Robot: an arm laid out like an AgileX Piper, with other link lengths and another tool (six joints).
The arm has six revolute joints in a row. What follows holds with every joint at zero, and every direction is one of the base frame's. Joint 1 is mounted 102.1 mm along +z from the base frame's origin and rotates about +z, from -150 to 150 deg. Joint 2 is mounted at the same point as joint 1 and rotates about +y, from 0 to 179.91 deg. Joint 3 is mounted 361.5 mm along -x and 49.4 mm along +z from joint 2 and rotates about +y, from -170 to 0 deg. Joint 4 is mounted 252.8 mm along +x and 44.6 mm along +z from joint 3 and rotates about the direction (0.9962, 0, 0.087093), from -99.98 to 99.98 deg. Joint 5 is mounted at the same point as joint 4 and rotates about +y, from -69.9 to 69.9 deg. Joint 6 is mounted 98.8 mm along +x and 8.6 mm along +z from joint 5 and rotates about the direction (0.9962, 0, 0.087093), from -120 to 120 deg. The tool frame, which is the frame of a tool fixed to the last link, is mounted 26.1 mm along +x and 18 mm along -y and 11.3 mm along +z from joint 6; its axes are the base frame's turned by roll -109.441, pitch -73.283 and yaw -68.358 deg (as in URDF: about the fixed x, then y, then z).
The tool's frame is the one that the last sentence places.
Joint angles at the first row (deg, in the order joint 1, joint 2, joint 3, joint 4, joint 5, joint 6):
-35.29 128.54 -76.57 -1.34 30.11 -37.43
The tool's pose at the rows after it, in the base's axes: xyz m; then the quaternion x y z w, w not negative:
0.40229 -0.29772 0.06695 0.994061 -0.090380 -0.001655 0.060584
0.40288 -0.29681 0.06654 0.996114 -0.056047 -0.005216 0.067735
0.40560 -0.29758 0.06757 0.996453 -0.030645 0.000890 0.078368
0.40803 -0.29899 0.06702 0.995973 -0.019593 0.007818 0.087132
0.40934 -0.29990 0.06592 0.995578 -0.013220 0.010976 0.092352
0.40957 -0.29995 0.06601 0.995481 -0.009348 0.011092 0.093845
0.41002 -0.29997 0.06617 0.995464 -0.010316 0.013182 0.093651
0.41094 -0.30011 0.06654 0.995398 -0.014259 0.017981 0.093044
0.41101 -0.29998 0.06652 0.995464 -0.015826 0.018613 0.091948
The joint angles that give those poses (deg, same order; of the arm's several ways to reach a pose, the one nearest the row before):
-35.29 128.09 -76.36 -2.82 30.10 -39.08
-35.29 128.09 -76.22 -3.06 30.01 -42.92
-35.29 128.09 -76.22 -3.24 28.87 -45.78
-35.29 128.29 -76.22 -3.62 27.49 -46.80
-35.29 128.51 -76.22 -3.98 26.68 -47.27
-35.29 128.51 -76.22 -4.07 26.59 -47.66
-35.29 128.51 -76.22 -3.80 26.39 -47.76
-35.29 128.51 -76.22 -3.25 25.95 -47.75
-35.29 128.51 -76.22 -3.02 25.95 -47.75

